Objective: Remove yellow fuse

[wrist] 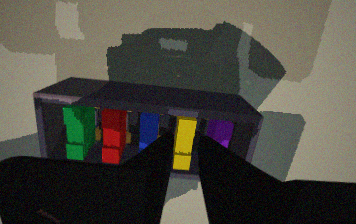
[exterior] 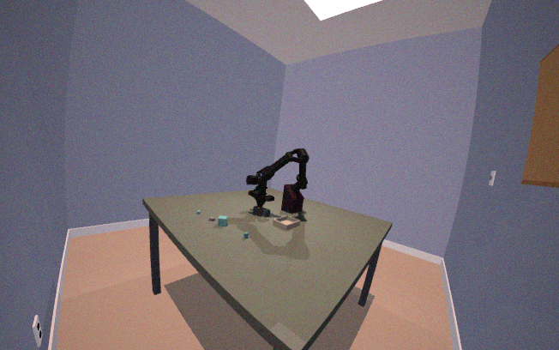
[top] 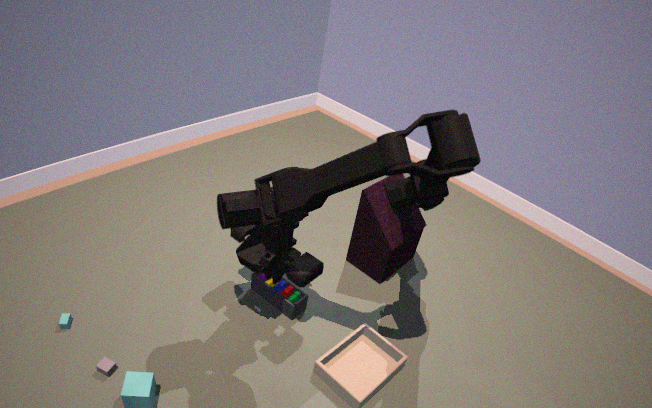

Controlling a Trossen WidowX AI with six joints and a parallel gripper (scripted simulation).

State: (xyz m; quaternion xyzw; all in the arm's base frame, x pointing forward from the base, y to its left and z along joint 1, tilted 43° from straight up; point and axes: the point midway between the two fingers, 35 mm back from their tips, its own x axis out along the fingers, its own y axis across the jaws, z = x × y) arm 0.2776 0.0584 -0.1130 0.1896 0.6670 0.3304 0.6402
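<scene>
My gripper tip is now 1 cm above the yellow fuse. Also, from my gripper tip: tray: 2 cm behind, 23 cm to the left, 3 cm below.
</scene>
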